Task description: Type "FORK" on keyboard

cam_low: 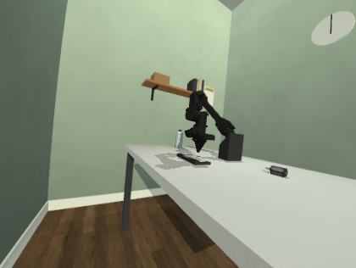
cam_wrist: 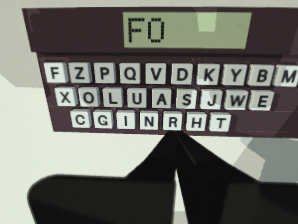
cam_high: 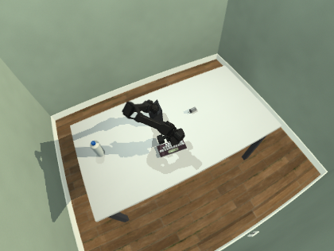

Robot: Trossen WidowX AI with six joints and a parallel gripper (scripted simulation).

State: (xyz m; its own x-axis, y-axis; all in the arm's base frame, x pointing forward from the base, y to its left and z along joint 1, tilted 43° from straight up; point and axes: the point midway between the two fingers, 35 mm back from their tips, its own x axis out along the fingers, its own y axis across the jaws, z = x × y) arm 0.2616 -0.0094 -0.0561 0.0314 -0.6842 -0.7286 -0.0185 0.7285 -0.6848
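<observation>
The left-arrow key lies 40 mm ahead of my hand, 90 mm to the right of it and 60 mm below it.
</observation>
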